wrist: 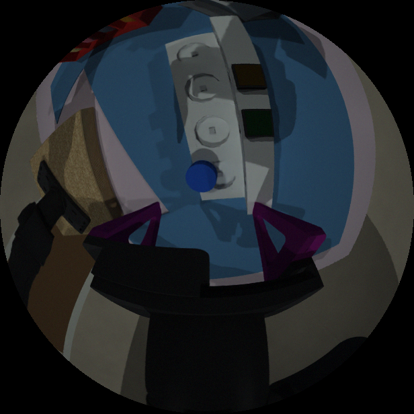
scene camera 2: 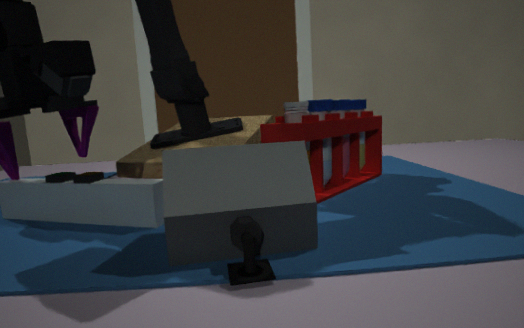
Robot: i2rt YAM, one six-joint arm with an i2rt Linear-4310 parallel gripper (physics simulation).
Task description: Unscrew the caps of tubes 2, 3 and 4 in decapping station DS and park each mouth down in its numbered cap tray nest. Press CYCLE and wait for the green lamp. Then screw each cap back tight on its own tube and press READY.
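Places are measured from the arm's base along level axes (x ahead, y left, z up), in metres.
Pixels of known places: gripper, fingertip midpoint: (scene camera 2: pixel 52 167); arm's base, link origin: (scene camera 2: pixel 197 134).
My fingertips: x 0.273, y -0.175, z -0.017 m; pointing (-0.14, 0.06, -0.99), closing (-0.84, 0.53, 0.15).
Note:
For each thing: its top centre in the pictures, then the offset to it from my fingertips. "spot": a spot on its surface instead. Level surfaces: height alone.
- white panel, top centre: (scene camera 2: pixel 92 169) 0.077 m left, 0.056 m ahead, 0.001 m up
- dark amber button, surface spot: (scene camera 2: pixel 89 177) spot: 0.092 m left, 0.103 m ahead, 0.001 m down
- dark green button, surface spot: (scene camera 2: pixel 61 177) spot: 0.055 m left, 0.088 m ahead, 0.001 m down
- red rack, top centre: (scene camera 2: pixel 329 113) 0.383 m left, 0.016 m ahead, 0.051 m up
- grey slanted box, top centre: (scene camera 2: pixel 233 143) 0.247 m left, 0.177 m ahead, 0.032 m up
- dark round fitting, surface spot: (scene camera 2: pixel 247 235) spot: 0.251 m left, 0.242 m ahead, 0.026 m down
- blue mat, surface height: 0.052 m down
My gripper (scene camera 2: pixel 46 166) (wrist: pixel 206 207) is open and empty. In the wrist view its purple fingers stand below a blue round cap (wrist: pixel 201 176), which overlaps the near end nest of the white nest plate (wrist: pixel 235 155); whether a tube is under it is hidden. The other three nests show no caps. Beside the plate runs a white panel (scene camera 2: pixel 85 205) (wrist: pixel 259 155) with a dark amber button (scene camera 2: pixel 89 177) (wrist: pixel 250 76) and a dark green button (scene camera 2: pixel 61 177) (wrist: pixel 258 123). The red rack (scene camera 2: pixel 320 129) holds tubes: blue caps (scene camera 2: pixel 320 105) and one white threaded top (scene camera 2: pixel 296 106) show.
A grey slanted box (scene camera 2: pixel 235 177) stands in front of the rack, with a dark round fitting (scene camera 2: pixel 247 235) at its front. A wooden block (scene camera 2: pixel 137 167) (wrist: pixel 82 140) stands beyond the panel, and a black arm (scene camera 2: pixel 175 82) (wrist: pixel 30 227) with a flat foot reaches it. A blue mat (scene camera 2: pixel 400 215) lies underneath.

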